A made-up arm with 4 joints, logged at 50 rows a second.
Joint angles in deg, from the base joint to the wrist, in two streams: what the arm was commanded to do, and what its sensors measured. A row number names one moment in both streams.
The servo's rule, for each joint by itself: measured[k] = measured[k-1] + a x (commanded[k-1-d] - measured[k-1]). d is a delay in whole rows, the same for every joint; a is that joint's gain. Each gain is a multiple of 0.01, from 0.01 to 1. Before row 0 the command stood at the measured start. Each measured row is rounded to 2 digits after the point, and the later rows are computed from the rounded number. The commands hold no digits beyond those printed.
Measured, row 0:
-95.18 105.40 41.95 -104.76
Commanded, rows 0 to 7:
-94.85 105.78 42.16 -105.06
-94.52 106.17 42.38 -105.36
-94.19 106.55 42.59 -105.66
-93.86 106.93 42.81 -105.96
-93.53 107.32 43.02 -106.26
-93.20 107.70 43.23 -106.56
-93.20 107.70 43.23 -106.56
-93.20 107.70 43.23 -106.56
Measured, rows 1 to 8:
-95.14 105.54 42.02 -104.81
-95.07 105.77 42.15 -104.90
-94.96 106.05 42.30 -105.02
-94.83 106.37 42.48 -105.17
-94.67 106.71 42.67 -105.34
-94.49 107.07 42.87 -105.54
-94.34 107.30 43.00 -105.70
-94.20 107.44 43.08 -105.84
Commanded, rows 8 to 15:
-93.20 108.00 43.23 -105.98
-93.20 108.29 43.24 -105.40
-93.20 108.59 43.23 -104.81
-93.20 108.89 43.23 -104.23
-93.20 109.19 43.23 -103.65
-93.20 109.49 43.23 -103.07
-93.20 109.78 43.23 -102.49
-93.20 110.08 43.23 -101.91
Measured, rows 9 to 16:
-94.08 107.64 43.13 -105.86
-93.97 107.87 43.17 -105.79
-93.88 108.13 43.19 -105.63
-93.80 108.40 43.20 -105.41
-93.73 108.68 43.21 -105.13
-93.67 108.97 43.22 -104.80
-93.61 109.26 43.22 -104.43
-93.56 109.56 43.22 -104.03

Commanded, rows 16 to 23:
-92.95 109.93 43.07 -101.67
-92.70 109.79 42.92 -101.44
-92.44 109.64 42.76 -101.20
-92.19 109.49 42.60 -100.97
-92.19 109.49 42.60 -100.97
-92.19 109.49 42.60 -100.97
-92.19 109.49 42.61 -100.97
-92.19 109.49 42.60 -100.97
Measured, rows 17 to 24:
-93.49 109.69 43.17 -103.65
-93.40 109.73 43.08 -103.30
-93.28 109.70 42.97 -102.96
-93.15 109.62 42.84 -102.64
-93.03 109.57 42.76 -102.37
-92.93 109.54 42.70 -102.15
-92.84 109.52 42.67 -101.96
-92.76 109.51 42.65 -101.80

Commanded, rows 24 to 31:
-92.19 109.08 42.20 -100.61
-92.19 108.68 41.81 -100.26
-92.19 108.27 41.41 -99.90
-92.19 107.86 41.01 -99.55
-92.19 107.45 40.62 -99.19
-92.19 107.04 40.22 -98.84
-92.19 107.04 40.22 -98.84
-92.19 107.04 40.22 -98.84
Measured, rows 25 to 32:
-92.69 109.36 42.49 -101.61
-92.63 109.12 42.25 -101.39
-92.58 108.81 41.96 -101.15
-92.53 108.47 41.63 -100.89
-92.49 108.10 41.28 -100.62
-92.45 107.72 40.91 -100.34
-92.42 107.48 40.67 -100.10
-92.39 107.32 40.51 -99.90

